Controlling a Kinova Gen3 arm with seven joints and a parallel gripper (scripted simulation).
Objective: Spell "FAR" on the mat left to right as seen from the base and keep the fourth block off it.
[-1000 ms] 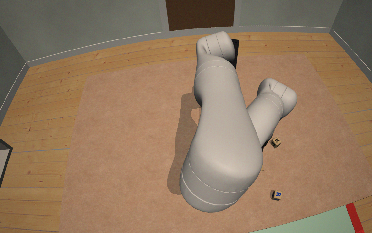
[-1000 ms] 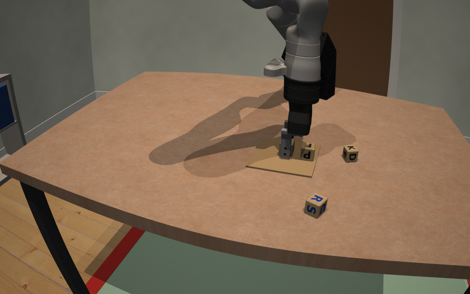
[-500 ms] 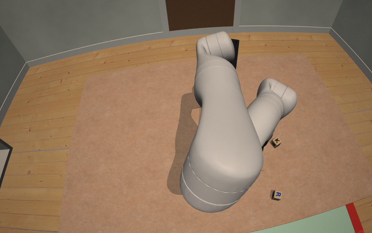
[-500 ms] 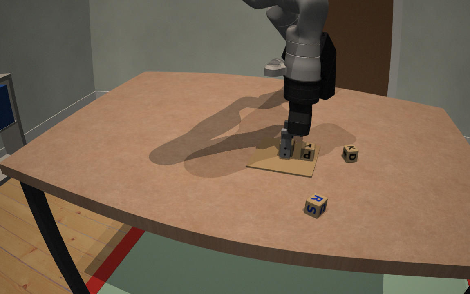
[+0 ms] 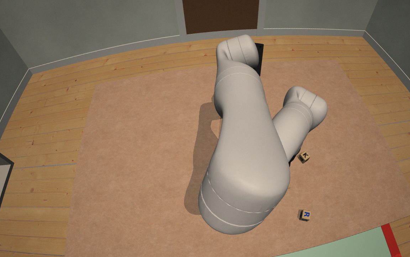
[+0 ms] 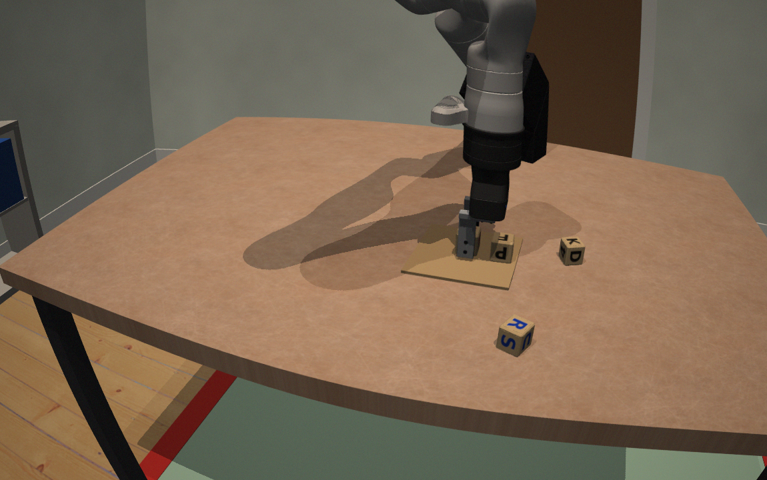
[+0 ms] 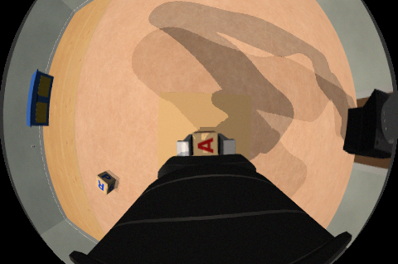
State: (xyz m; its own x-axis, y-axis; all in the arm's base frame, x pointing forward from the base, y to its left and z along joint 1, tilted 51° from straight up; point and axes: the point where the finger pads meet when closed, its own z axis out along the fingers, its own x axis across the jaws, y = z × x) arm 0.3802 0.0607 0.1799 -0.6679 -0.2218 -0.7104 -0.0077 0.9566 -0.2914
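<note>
Now: hand 20 mm above the tan mat. The rest, counted from my hand: F block (50 mm to the left, 10 mm below); R block (180 mm ahead, 90 mm to the left, 10 mm below); K block (150 mm to the left, 30 mm behind, 10 mm below).
</note>
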